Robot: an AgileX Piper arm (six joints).
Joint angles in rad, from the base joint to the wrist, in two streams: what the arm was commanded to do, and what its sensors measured. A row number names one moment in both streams.
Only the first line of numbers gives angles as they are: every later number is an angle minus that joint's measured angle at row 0.
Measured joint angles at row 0: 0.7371 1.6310 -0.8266 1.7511 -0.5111 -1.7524
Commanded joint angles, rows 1 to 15: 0.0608 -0.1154 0.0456 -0.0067 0.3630 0.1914; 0.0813 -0.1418 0.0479 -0.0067 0.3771 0.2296; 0.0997 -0.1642 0.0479 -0.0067 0.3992 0.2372; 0.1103 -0.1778 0.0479 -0.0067 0.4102 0.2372; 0.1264 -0.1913 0.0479 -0.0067 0.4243 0.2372; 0.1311 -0.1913 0.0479 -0.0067 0.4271 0.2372; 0.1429 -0.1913 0.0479 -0.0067 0.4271 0.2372; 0.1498 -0.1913 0.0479 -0.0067 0.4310 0.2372; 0.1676 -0.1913 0.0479 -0.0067 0.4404 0.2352; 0.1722 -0.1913 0.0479 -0.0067 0.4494 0.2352; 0.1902 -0.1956 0.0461 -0.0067 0.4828 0.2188; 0.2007 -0.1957 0.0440 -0.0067 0.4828 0.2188; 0.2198 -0.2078 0.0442 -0.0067 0.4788 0.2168; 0.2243 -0.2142 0.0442 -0.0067 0.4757 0.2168; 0.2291 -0.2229 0.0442 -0.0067 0.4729 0.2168
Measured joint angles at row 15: 0.2054 -0.1874 0.0477 0.0042 0.4694 0.2281
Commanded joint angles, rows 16 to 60: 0.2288 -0.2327 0.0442 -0.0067 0.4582 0.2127; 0.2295 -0.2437 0.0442 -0.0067 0.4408 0.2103; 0.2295 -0.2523 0.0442 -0.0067 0.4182 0.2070; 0.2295 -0.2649 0.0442 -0.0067 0.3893 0.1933; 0.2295 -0.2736 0.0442 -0.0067 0.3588 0.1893; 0.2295 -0.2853 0.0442 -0.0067 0.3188 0.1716; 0.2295 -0.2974 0.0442 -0.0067 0.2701 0.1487; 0.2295 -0.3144 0.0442 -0.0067 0.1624 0.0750; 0.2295 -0.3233 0.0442 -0.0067 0.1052 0.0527; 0.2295 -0.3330 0.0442 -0.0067 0.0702 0.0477; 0.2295 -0.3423 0.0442 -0.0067 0.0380 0.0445; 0.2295 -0.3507 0.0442 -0.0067 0.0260 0.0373; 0.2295 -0.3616 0.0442 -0.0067 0.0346 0.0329; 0.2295 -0.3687 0.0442 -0.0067 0.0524 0.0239; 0.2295 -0.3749 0.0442 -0.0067 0.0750 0.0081; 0.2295 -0.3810 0.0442 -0.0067 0.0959 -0.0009; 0.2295 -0.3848 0.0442 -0.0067 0.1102 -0.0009; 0.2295 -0.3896 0.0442 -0.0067 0.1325 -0.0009; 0.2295 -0.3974 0.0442 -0.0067 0.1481 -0.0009; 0.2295 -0.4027 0.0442 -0.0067 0.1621 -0.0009; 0.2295 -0.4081 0.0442 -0.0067 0.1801 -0.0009; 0.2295 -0.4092 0.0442 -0.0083 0.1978 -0.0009; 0.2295 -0.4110 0.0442 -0.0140 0.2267 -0.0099; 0.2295 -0.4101 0.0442 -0.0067 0.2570 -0.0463; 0.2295 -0.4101 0.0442 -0.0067 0.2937 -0.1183; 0.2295 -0.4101 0.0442 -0.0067 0.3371 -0.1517; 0.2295 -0.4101 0.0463 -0.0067 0.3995 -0.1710; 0.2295 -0.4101 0.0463 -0.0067 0.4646 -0.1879; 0.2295 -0.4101 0.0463 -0.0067 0.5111 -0.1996; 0.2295 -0.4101 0.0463 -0.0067 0.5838 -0.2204; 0.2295 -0.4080 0.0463 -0.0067 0.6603 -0.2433; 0.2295 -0.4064 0.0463 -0.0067 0.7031 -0.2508; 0.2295 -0.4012 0.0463 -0.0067 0.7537 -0.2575; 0.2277 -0.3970 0.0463 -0.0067 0.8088 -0.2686; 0.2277 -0.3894 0.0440 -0.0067 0.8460 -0.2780; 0.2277 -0.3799 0.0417 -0.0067 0.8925 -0.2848; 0.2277 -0.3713 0.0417 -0.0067 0.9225 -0.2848; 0.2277 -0.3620 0.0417 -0.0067 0.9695 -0.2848; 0.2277 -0.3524 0.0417 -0.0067 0.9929 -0.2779; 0.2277 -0.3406 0.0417 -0.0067 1.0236 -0.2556; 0.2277 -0.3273 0.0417 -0.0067 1.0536 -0.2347; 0.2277 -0.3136 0.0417 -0.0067 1.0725 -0.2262; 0.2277 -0.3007 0.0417 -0.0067 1.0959 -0.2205; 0.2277 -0.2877 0.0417 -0.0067 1.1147 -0.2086; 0.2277 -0.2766 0.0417 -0.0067 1.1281 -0.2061
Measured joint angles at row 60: 0.2287 -0.3170 0.0477 -0.0015 1.0417 -0.2403
